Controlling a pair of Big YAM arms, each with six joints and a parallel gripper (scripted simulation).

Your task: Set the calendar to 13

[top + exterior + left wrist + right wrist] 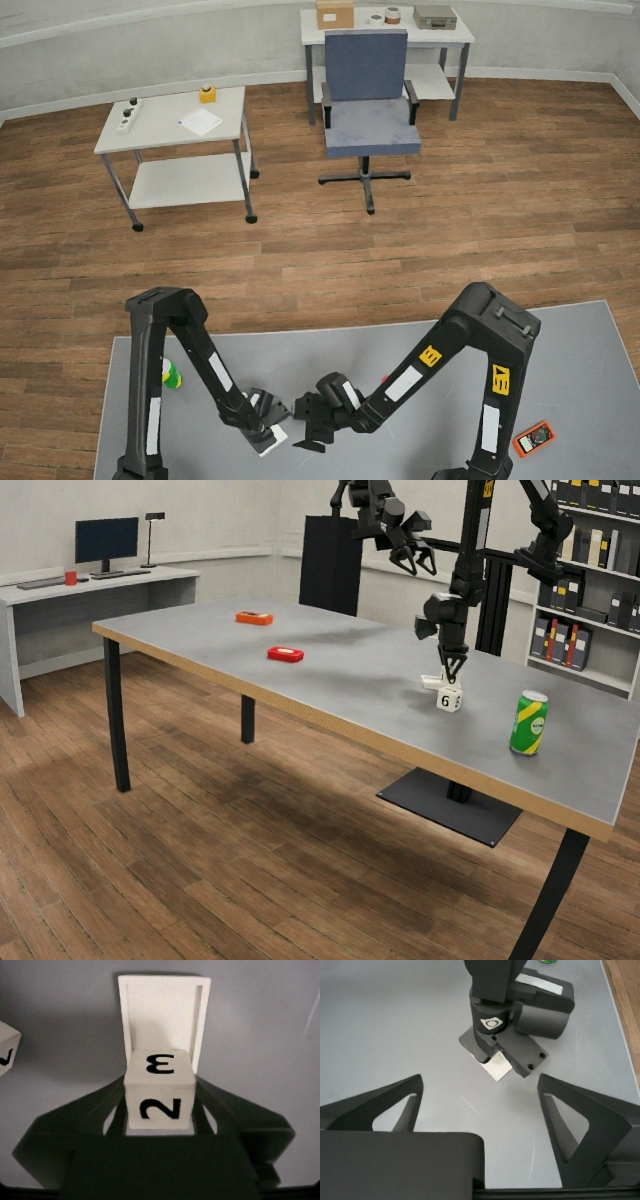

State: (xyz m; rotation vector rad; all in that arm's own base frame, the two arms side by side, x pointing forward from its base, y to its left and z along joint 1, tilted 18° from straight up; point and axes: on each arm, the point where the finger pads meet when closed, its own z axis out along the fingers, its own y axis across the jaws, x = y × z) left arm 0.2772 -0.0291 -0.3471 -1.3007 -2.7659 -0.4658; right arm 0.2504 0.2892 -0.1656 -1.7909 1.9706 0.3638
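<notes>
My left hand is 30 mm above the white calendar tray, 20 mm to the left of it and 10 mm short of it. Also, from my left hand: red box 430 mm to the right, 160 mm ahead, 20 mm below.
</notes>
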